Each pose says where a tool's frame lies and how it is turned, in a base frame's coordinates. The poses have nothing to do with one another.
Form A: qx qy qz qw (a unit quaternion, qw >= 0); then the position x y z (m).
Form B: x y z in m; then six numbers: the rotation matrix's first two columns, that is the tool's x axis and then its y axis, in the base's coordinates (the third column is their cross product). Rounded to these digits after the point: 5 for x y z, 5 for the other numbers.
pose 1, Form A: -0.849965, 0.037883, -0.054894, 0.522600, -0.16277, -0.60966, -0.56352
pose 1, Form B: -0.16277, -0.60966, -0.56352, 0.99110, -0.12177, 0.05372, -0.00702, -0.45091, -0.89254
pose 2, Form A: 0.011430, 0.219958, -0.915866, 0.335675, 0.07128, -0.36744, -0.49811
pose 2, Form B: 0.07128, -0.36744, -0.49811, -0.77438, -0.60984, -0.16861, 0.61989, -0.67788, -0.39523
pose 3, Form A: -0.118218, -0.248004, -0.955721, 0.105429, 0.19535, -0.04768, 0.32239
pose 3, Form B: 0.19535, -0.04768, 0.32239, -0.94982, -0.14288, 0.27826, 0.26016, -0.85476, 0.44912
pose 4, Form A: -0.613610, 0.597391, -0.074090, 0.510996, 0.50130, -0.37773, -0.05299
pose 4, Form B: 0.50130, -0.37773, -0.05299, 0.27527, -0.80885, -0.51960, -0.65741, 0.23599, -0.71563
